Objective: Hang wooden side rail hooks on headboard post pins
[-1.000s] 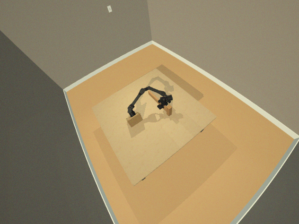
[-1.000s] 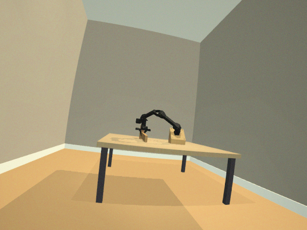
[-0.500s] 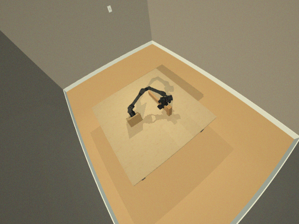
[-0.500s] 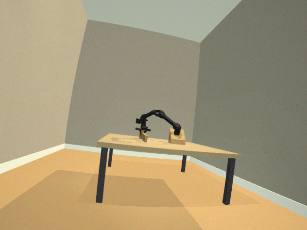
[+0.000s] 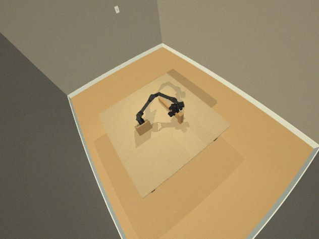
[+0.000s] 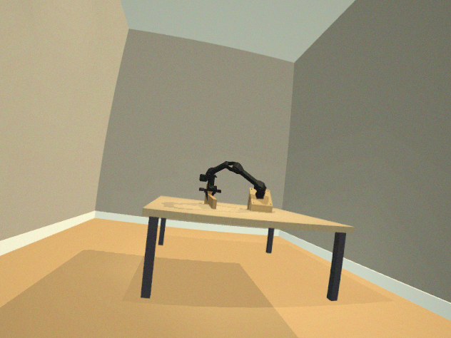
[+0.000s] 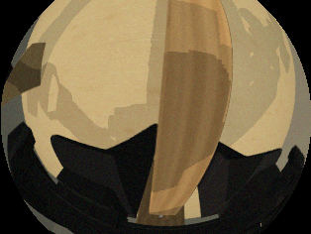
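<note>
My gripper tip is now 10 cm to the left of the headboard post and 4 cm below it.
</note>
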